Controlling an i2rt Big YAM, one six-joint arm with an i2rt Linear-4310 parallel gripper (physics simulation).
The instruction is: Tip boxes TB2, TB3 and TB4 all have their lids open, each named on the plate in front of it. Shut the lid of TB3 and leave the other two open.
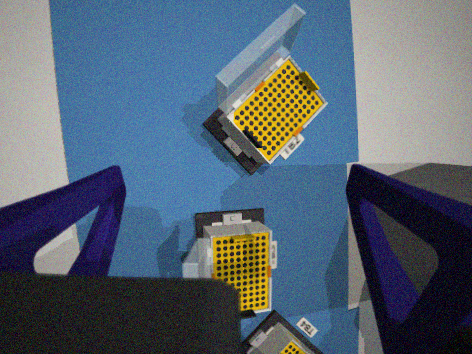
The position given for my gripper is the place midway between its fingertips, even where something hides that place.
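My gripper (235, 177) is here where I can see it. I can also see a yellow perforated rack (269, 118), and with the rack there is a blue mat (134, 90) in sight.
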